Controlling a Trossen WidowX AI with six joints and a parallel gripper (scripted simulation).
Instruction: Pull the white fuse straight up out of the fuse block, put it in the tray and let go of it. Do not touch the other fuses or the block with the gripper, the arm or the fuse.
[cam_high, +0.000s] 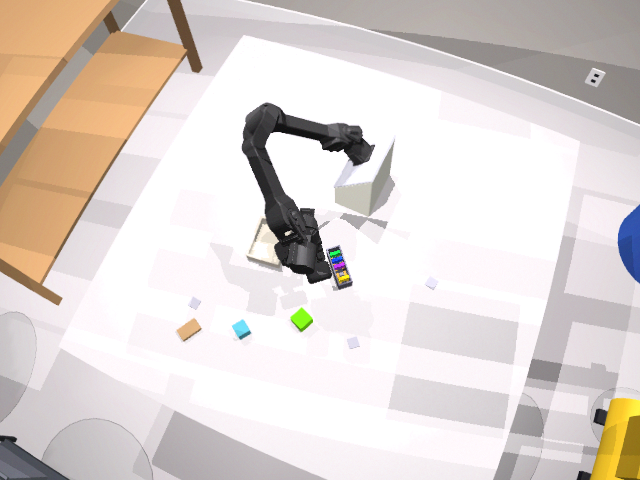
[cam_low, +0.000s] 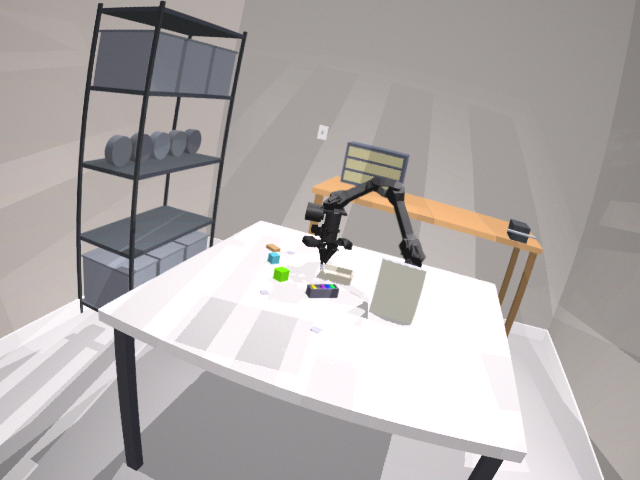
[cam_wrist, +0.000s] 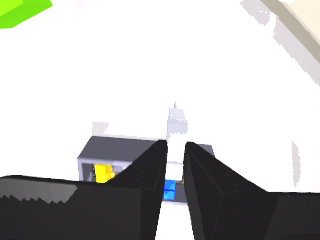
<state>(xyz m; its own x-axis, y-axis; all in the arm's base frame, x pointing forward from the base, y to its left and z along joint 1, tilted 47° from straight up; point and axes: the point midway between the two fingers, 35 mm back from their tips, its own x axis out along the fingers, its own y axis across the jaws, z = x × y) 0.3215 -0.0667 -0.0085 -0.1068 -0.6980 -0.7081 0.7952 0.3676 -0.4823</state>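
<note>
Right now the cream tray is 150 mm to the right of my gripper tip, 100 mm below it and 40 mm behind it. Also, from my gripper tip: blue fuse 70 mm below, 50 mm to the left, 40 mm behind; purple fuse 70 mm below, 60 mm to the left, 30 mm behind; white fuse 10 mm below.
</note>
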